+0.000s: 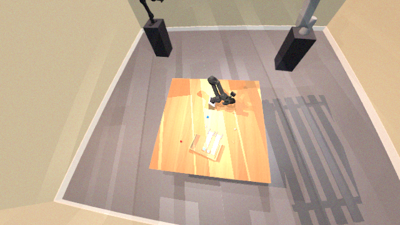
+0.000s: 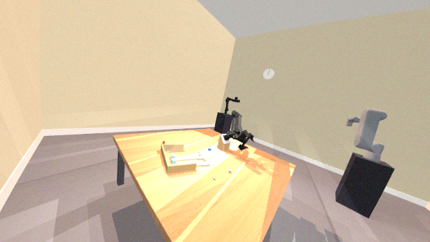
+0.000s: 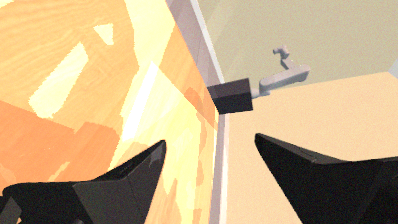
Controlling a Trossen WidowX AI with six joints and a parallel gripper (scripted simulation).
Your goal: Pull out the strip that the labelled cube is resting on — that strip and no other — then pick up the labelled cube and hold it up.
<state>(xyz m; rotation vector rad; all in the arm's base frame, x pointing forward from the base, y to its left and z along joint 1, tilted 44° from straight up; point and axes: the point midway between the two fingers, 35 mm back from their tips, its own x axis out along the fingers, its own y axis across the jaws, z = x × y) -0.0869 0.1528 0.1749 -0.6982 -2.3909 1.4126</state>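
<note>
My gripper tip is 620 mm short of the pale speckled band, 120 mm to the left of it and 130 mm above it. Round my gripper tip: tiny blue piece: 290 mm ahead, 270 mm to the right, 130 mm below; then red marker: 660 mm ahead, 530 mm to the right, 120 mm below.
</note>
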